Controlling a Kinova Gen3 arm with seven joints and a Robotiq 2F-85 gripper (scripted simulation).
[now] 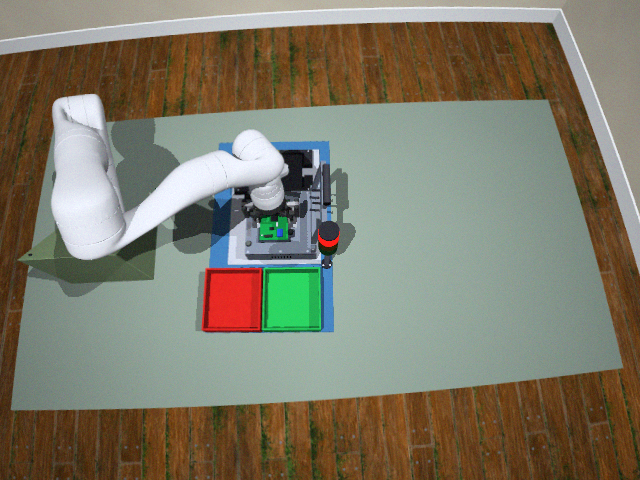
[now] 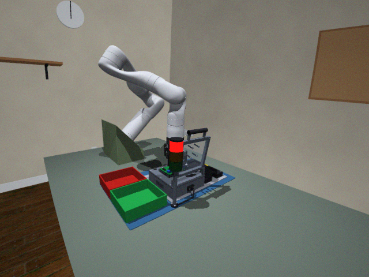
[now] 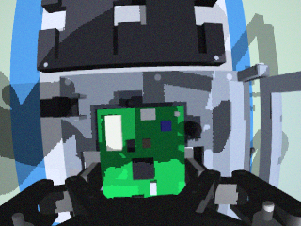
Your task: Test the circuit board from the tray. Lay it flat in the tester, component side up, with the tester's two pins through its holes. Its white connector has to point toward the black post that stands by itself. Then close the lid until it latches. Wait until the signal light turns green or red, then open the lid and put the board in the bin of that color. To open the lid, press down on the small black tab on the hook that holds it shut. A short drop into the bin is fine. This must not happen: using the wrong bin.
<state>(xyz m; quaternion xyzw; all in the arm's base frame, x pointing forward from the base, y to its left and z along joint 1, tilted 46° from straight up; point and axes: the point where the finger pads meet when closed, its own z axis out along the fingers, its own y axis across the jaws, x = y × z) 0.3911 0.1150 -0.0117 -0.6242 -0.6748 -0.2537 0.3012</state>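
Right now the green circuit board is 10 mm below my hand. Round my hand: nest: 10 mm ahead, 10 mm to the left, 10 mm below; black latch hook: 60 mm behind, 60 mm to the left, 10 mm above; clear lid: 120 mm ahead, 100 mm above.
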